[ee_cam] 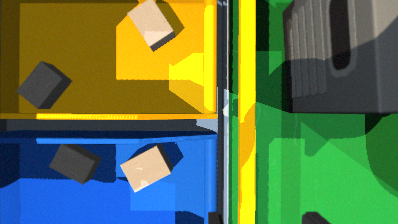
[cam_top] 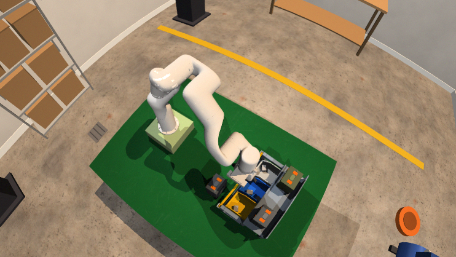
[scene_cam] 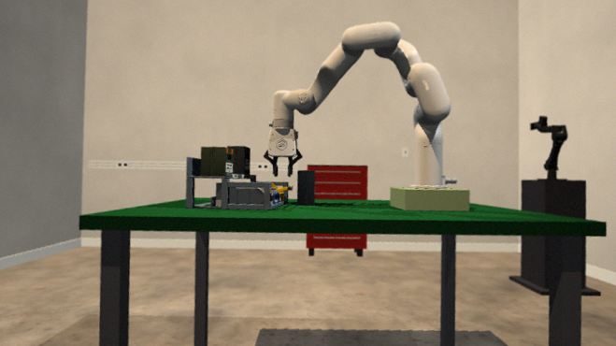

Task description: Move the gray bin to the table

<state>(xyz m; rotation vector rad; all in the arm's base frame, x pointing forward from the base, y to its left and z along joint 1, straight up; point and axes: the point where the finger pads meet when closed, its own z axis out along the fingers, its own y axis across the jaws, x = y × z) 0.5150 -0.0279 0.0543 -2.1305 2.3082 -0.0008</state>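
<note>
The yellow bar is 6 cm below my hand. Round my hand: blue bin: 10 cm ahead, 1 cm to the right, 8 cm below; dark box: 8 cm behind, 11 cm to the right, 6 cm below; shelf: 13 cm ahead, 1 cm to the right, 6 cm below.
</note>
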